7 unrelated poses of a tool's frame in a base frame.
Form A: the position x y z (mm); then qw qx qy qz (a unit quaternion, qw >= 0).
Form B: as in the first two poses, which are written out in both.
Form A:
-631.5, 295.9, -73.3, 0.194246, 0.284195, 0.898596, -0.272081
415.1, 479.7, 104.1, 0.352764, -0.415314, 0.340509, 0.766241
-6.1, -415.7, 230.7, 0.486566, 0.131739, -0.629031, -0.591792
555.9, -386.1, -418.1, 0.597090, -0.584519, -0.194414, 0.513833
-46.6, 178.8, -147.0, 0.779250, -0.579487, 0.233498, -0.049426
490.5, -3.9, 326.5, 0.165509, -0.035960, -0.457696, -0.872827
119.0, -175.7, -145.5, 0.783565, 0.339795, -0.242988, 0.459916
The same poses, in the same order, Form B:
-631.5, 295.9, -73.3, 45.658, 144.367, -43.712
415.1, 479.7, 104.1, -61.556, 50.469, 113.569
-6.1, -415.7, 230.7, 18.362, -87.675, -82.485
555.9, -386.1, -418.1, -77.732, -25.854, 68.332
-46.6, 178.8, -147.0, -71.767, 28.918, -6.121
490.5, -3.9, 326.5, -5.869, -74.695, -142.443
119.0, -175.7, -145.5, 42.015, -30.045, 56.868

